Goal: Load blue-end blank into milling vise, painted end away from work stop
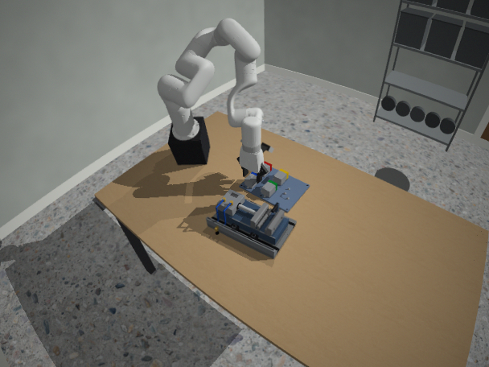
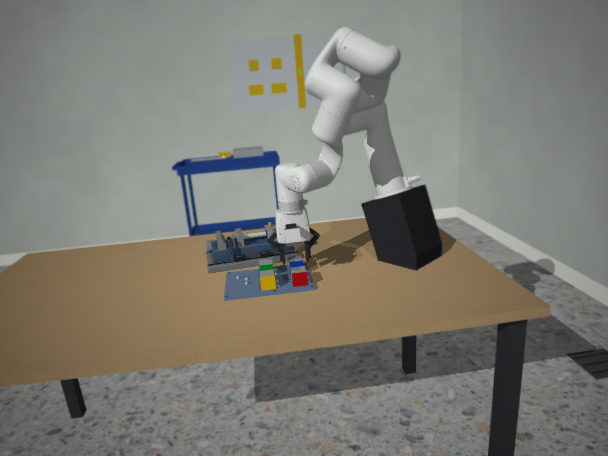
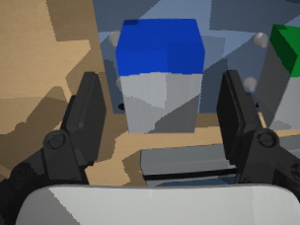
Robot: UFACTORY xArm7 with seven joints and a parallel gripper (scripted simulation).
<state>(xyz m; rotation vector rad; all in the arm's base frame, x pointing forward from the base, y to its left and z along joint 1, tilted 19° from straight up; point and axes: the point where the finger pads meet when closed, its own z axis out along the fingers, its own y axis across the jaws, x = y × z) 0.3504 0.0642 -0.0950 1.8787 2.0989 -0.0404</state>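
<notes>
My gripper is now 30 mm above the blue-ended blank. Also, from my hand: red-ended blank: 10 mm behind, 90 mm to the left, 30 mm below; green-ended blank: 90 mm ahead, 10 mm to the left, 30 mm below; blue infeed plate: 90 mm ahead, 50 mm to the left, 50 mm below.
</notes>
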